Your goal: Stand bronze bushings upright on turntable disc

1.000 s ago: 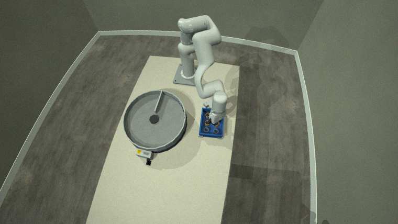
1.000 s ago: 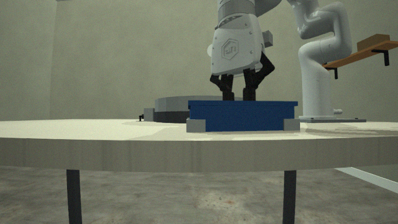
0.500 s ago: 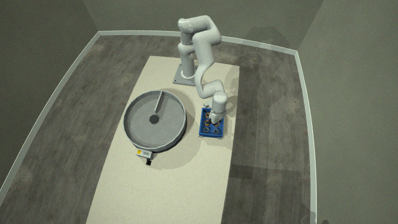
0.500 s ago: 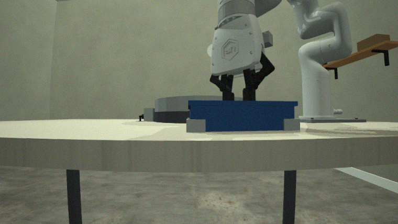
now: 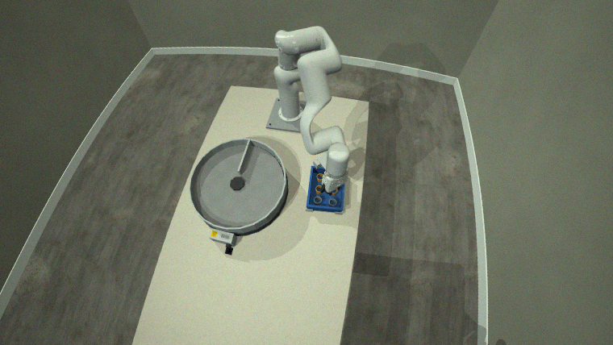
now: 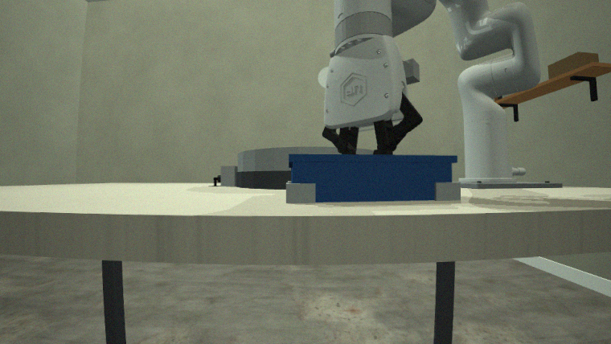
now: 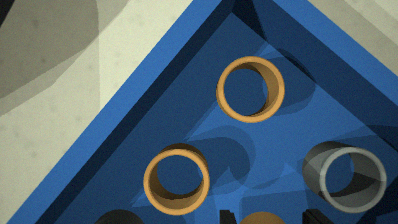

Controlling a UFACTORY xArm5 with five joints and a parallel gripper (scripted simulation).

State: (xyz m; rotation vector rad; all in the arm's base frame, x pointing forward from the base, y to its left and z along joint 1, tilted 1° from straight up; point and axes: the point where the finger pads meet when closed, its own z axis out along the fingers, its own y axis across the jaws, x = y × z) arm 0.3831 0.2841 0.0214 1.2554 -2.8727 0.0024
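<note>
My gripper is now 10 mm short of the blue crate, 30 mm to the left of it and 10 mm above it. The rest, counted from my hand: grey turntable disc 80 mm ahead, 400 mm to the right, 10 mm above.
</note>
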